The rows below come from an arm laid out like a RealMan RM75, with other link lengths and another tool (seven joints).
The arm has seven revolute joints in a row. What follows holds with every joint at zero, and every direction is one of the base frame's. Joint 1 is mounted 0.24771 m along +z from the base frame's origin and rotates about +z. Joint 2 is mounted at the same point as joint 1 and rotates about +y. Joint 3 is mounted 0.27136 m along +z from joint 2 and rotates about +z. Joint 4 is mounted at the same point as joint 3 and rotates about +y. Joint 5 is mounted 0.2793 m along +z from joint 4 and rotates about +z. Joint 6 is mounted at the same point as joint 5 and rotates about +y. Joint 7 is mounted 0.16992 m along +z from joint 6 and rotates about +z. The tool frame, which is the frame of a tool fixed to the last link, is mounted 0.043 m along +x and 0.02 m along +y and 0.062 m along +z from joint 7; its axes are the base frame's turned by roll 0.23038, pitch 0 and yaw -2.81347 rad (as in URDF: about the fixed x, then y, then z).
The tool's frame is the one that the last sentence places.
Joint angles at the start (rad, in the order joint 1, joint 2, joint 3, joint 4, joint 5, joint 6, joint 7):
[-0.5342 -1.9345 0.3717 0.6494 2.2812 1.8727 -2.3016]
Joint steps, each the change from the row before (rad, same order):
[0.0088 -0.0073 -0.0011 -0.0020 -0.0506 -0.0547 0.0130]
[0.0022 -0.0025 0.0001 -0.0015 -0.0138 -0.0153 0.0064]
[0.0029 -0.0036 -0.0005 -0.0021 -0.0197 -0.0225 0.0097]
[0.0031 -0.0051 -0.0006 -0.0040 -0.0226 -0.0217 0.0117]
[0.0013 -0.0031 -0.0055 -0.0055 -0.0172 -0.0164 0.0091]
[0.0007 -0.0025 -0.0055 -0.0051 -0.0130 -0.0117 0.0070]
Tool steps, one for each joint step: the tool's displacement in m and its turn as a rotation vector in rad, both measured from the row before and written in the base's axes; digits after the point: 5 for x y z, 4 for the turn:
[-0.00284 0.01079 0.00459 0.0739 -0.0082 0.0133]
[-0.00065 0.00275 0.00089 0.0203 -0.0020 0.0019]
[-0.00103 0.00407 0.00153 0.0300 -0.0024 0.0031]
[-0.00043 0.00370 0.00095 0.0305 -0.0066 0.0020]
[-0.00051 0.00316 0.00165 0.0262 -0.0083 0.0035]
[-0.00033 0.00228 0.00126 0.0198 -0.0079 0.0031]

